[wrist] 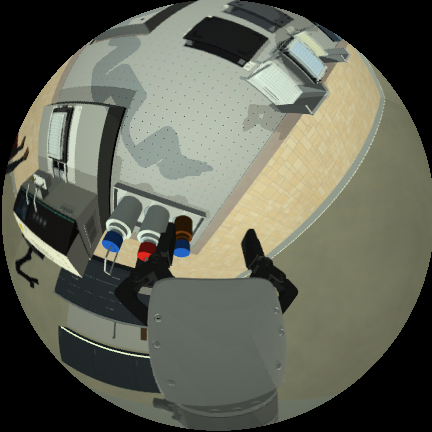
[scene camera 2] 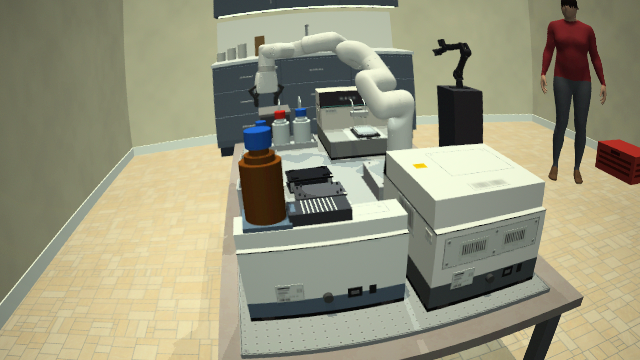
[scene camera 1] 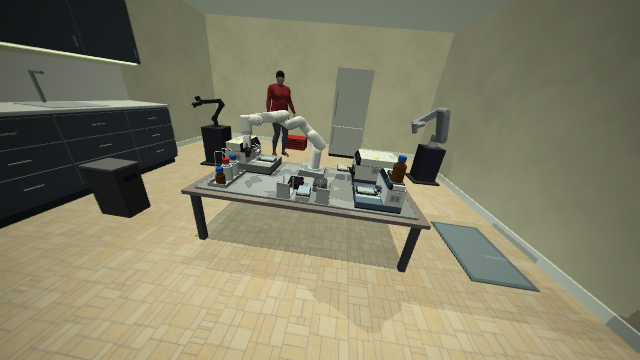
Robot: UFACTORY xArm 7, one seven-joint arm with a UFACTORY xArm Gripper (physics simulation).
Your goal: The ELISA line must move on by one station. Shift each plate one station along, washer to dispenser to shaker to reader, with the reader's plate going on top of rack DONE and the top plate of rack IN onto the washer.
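Places are measured from the arm's base along level axes (x ahead, y left, z up), in centimetres.
Where they show: gripper, fingertip midpoint: [wrist: 210, 233] [scene camera 2: 266, 105] [scene camera 1: 248, 155]; arm's base, origin of the base link: [scene camera 1: 314, 168].
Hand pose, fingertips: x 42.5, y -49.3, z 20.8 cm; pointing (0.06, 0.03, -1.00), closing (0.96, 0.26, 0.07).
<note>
Things, the pixels of their centre, and the offset from my fingertips. "*": a spot on its surface instead.
- cream machine with thin tubes, body centre: [wrist: 48, 181] [scene camera 2: 358, 117] [scene camera 1: 255, 153] dx -45.2, dy -11.1, dz -12.7 cm
- blue-based machine, body centre: [scene camera 2: 312, 203] [scene camera 1: 379, 176] dx +0.1, dy +102.3, dz -5.7 cm
- small yellowish plate, body centre: [scene camera 1: 342, 167] dx -39.0, dy +77.5, dz -15.2 cm
- big white machine, body centre: [scene camera 2: 461, 215] [scene camera 1: 374, 168] dx -37.2, dy +108.1, dz -12.7 cm
- pale plate, body centre: [wrist: 279, 84] dx +7.2, dy +30.8, dz -23.5 cm
- bluish plate, body centre: [wrist: 307, 57] [scene camera 1: 303, 189] dx +8.6, dy +45.2, dz -20.1 cm
- large amber bottle, surface spot: [scene camera 2: 262, 187] * dx +11.6, dy +115.8, dz +4.6 cm
My gripper [scene camera 1: 247, 151] [scene camera 2: 267, 102] [wrist: 210, 233] is open and empty, high above the bottle tray. A plate [scene camera 1: 267, 158] [scene camera 2: 365, 131] [wrist: 57, 135] lies on the cream machine with thin tubes [scene camera 2: 332, 114] [wrist: 86, 222]. Another plate [scene camera 1: 367, 190] lies on the blue-based machine [scene camera 1: 377, 205] [scene camera 2: 322, 270]. A small yellowish plate [scene camera 1: 343, 168] is beside the big white machine [scene camera 1: 376, 158] [scene camera 2: 465, 180]. At the front edge, a pale plate [wrist: 275, 82] and a bluish plate [scene camera 1: 303, 190] [wrist: 306, 59] sit in or by upright-walled racks. Station and rack labels are unreadable.
The tray holds a blue-capped white bottle [wrist: 125, 215], a red-capped one [wrist: 154, 222] and a small amber one [wrist: 183, 229]. A black stand [scene camera 2: 308, 175] [wrist: 227, 40] is mid-table. A large amber bottle [scene camera 1: 398, 171] [scene camera 2: 262, 187] tops the blue-based machine. A person [scene camera 1: 280, 97] stands behind.
</note>
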